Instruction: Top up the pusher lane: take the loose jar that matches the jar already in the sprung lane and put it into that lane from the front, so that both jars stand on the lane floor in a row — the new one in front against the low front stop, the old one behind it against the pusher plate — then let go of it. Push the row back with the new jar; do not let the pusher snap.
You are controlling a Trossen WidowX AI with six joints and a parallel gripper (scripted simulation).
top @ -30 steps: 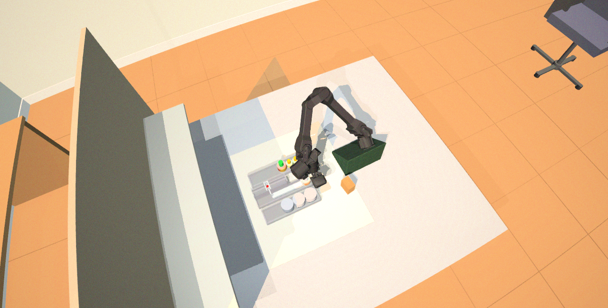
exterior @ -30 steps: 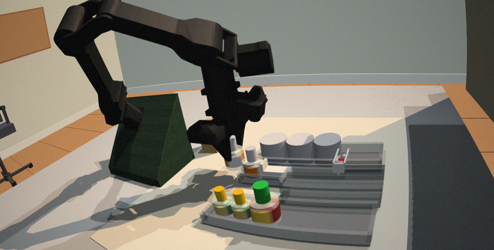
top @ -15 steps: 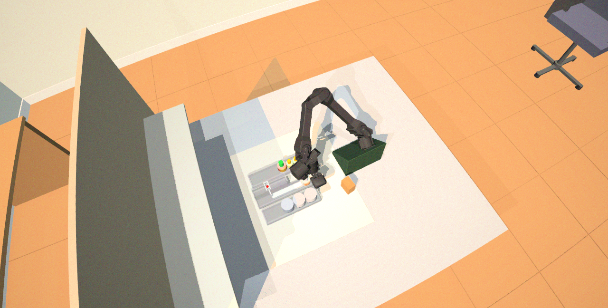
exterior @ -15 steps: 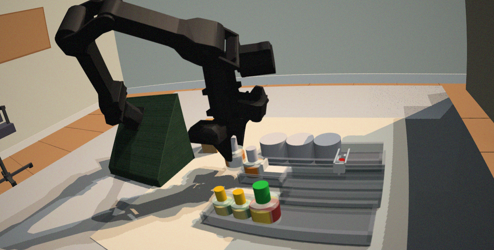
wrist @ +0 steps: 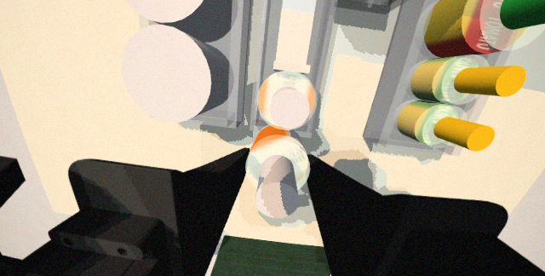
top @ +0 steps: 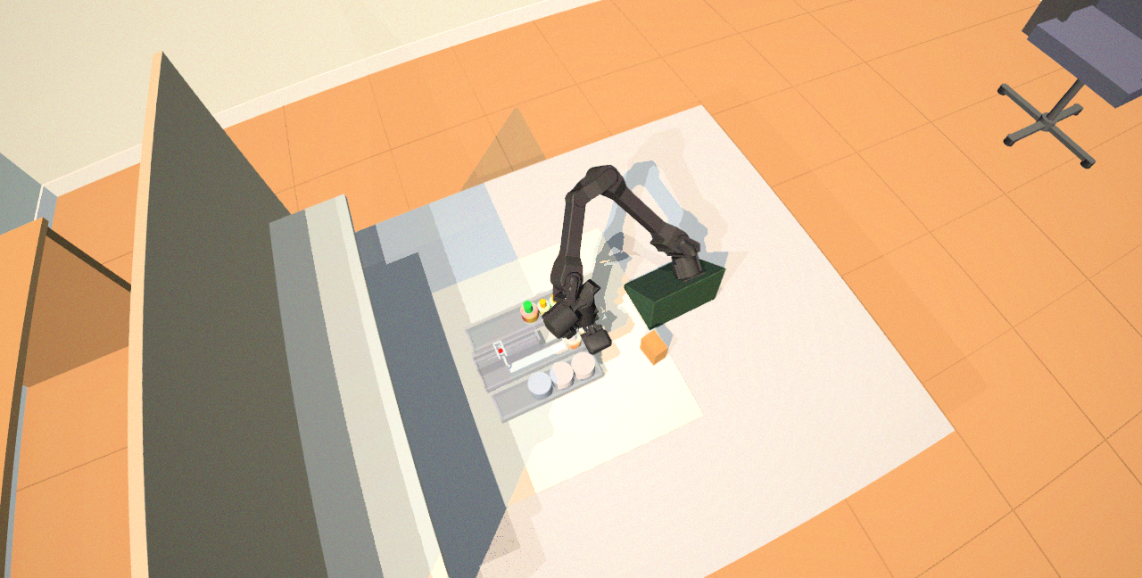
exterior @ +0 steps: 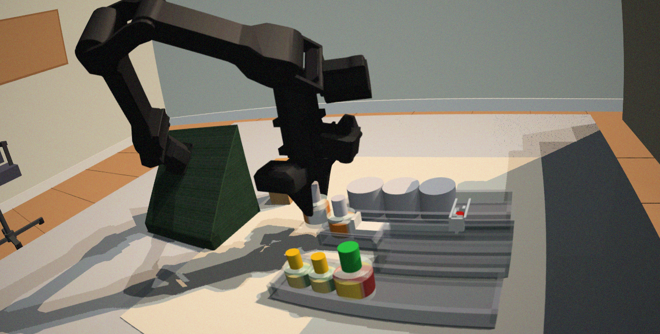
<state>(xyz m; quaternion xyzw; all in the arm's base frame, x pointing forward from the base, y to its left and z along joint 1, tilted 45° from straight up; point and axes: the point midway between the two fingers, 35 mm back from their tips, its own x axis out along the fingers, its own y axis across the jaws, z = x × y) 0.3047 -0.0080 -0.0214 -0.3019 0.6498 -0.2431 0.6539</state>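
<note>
Now: gripper tip 190 mm short of the sprung lane, 30 mm above it and 20 mm to the left of it. Also, from my gripper tip: pusher plate 150 mm ahead, 20 mm to the right.
</note>
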